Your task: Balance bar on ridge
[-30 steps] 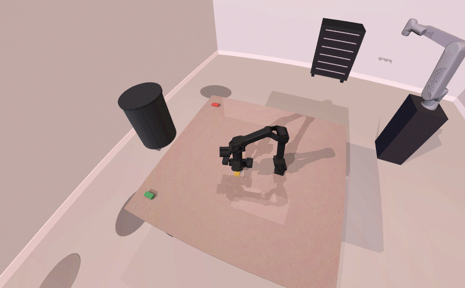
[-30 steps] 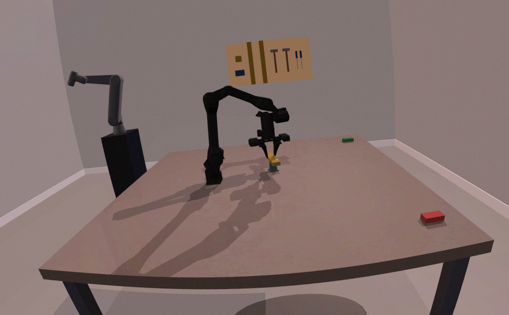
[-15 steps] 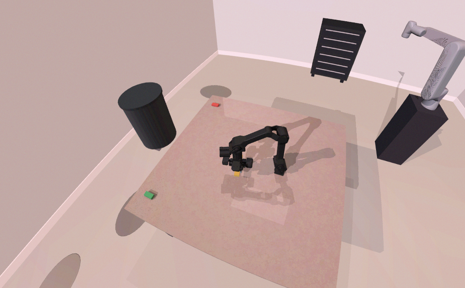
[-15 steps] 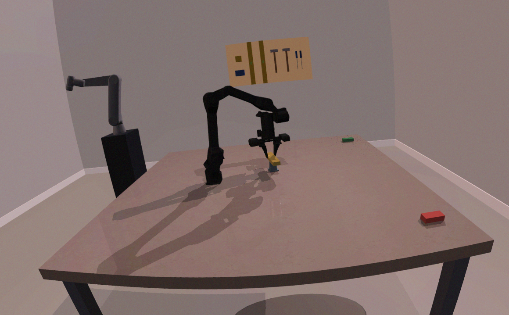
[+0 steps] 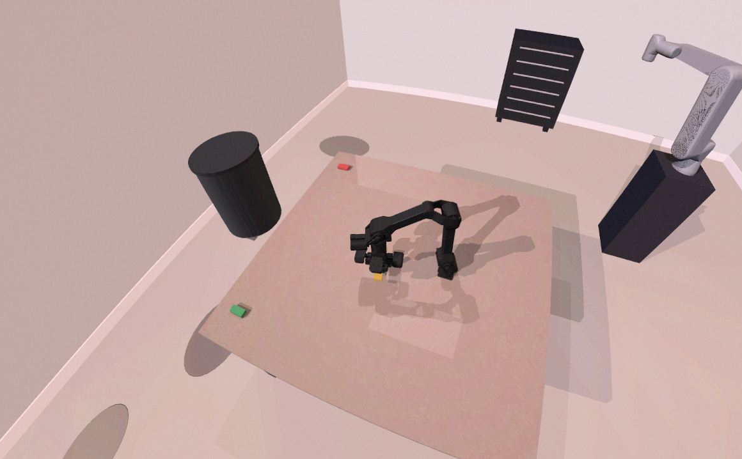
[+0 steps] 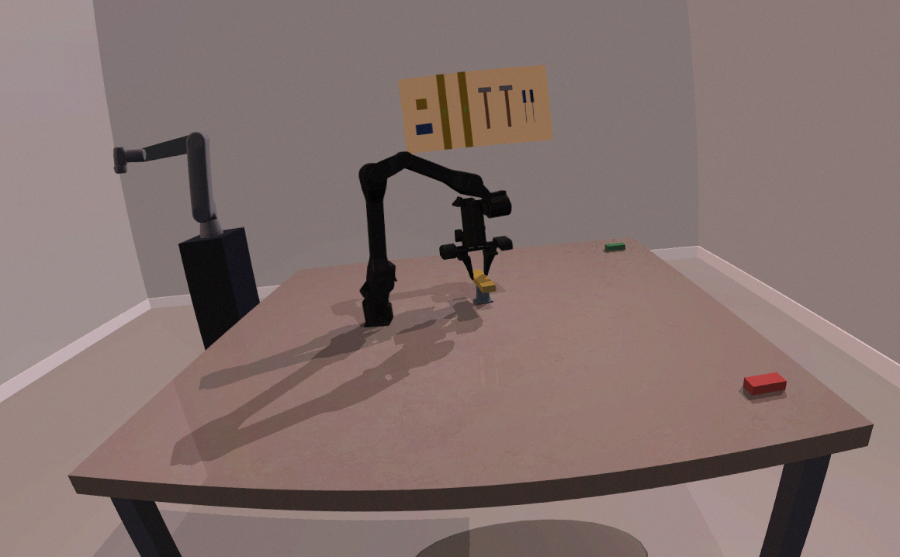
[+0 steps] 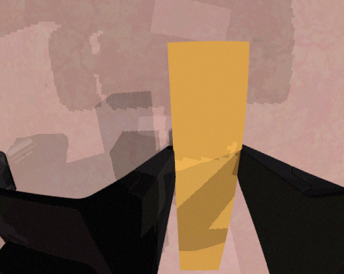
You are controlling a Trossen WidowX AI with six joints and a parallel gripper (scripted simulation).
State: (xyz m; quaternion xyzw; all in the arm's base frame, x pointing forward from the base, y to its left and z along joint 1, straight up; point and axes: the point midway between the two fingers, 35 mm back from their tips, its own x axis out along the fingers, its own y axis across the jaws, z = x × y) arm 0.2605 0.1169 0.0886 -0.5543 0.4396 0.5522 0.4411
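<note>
Now: gripper tip 3 cm to the left of the yellow bar and 1 cm short of it. Also, from my gripper tip: red block (62 cm to the right, 48 cm ahead, 5 cm below); green block (48 cm ahead, 38 cm to the left, 5 cm below).
</note>
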